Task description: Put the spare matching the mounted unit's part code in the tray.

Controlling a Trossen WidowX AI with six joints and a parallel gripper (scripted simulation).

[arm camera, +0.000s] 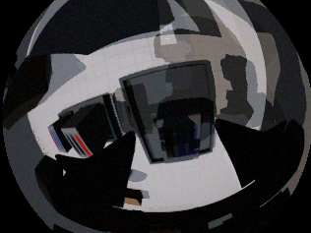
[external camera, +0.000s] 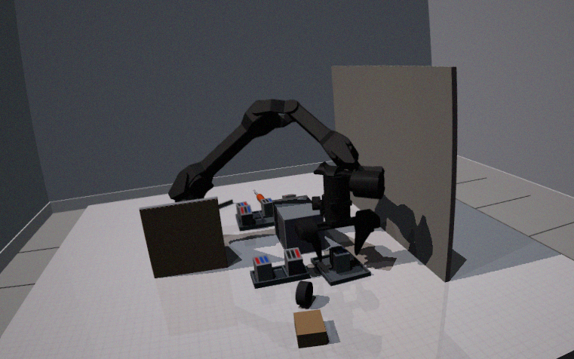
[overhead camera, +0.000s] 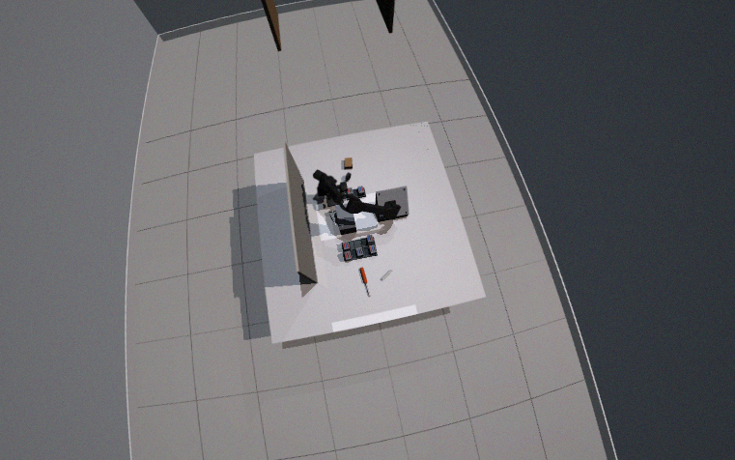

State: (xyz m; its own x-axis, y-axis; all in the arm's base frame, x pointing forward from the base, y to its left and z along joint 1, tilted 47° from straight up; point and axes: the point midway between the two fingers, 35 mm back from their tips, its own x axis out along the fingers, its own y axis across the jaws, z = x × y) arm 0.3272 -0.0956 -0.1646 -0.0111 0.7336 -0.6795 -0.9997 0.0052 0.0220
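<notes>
Right now the black tray is 2 cm below my gripper tip. From my gripper tip the other things lie so: dark grey box: 20 cm to the left, 5 cm behind, 2 cm above; black disc: 11 cm to the right, 11 cm behind; rack: 14 cm behind, 2 cm below, 1 cm to the left.
</notes>
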